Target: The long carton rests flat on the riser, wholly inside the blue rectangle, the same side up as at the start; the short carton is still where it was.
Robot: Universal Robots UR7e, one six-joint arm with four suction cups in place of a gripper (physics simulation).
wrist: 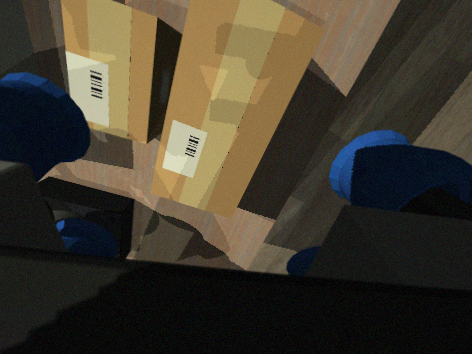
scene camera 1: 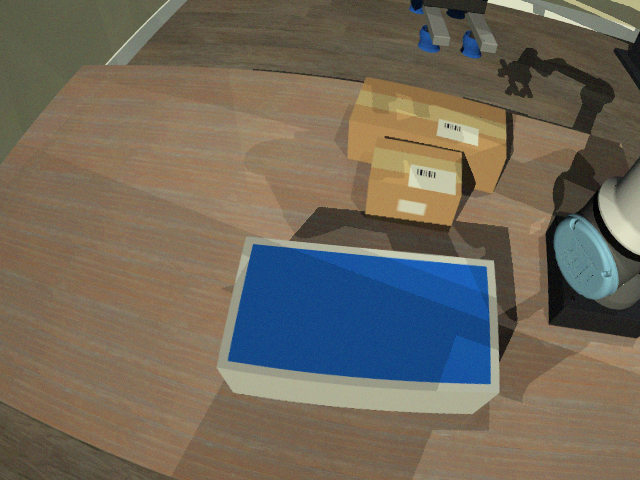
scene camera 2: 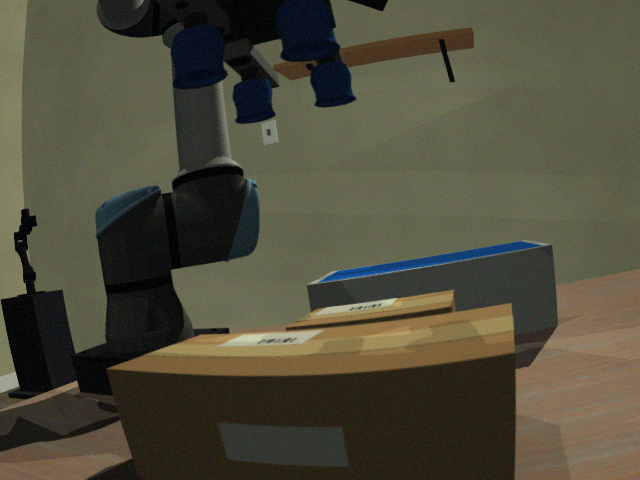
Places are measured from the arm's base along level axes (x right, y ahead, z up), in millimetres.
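Pixels of known places: hand at its tool point: (wrist: 209,210) (scene camera 2: 277,90); arm's base at its link origin: (scene camera 2: 150,341).
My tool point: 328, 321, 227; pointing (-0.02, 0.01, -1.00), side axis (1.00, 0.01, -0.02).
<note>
Ahead of a thing's pixels: the offset from my tool point to its top centre, as dx, dy, dz.
The long carton @(-12, -7, -186) (scene camera 1: 423,121) (scene camera 2: 361,397) (wrist: 235,100) lies on the table, its taped, barcoded face up. The short carton @(-156, +36, -186) (scene camera 1: 390,191) (scene camera 2: 423,307) (wrist: 112,40) stands beside it on the riser side, barcode up, with a narrow dark gap between them in the wrist view. The pale riser @(-440, +121, -170) (scene camera 1: 356,397) (scene camera 2: 491,294) bears the blue rectangle @(-440, +121, -170) (scene camera 1: 361,315) (scene camera 2: 434,258), which has no carton on it. My gripper (scene camera 1: 443,25) (scene camera 2: 273,68) (wrist: 210,195) is open, its four blue cups holding nothing. It hangs well above the cartons' height, off beyond the long carton in scene camera 1.
The arm's black base (scene camera 1: 591,317) (scene camera 2: 93,369) stands on the table, to the right of the riser in scene camera 1. A black pedestal (scene camera 2: 38,335) with a small dark arm is at the left. A wooden shelf (scene camera 2: 408,46) is on the wall. The long carton lies near the table's far edge.
</note>
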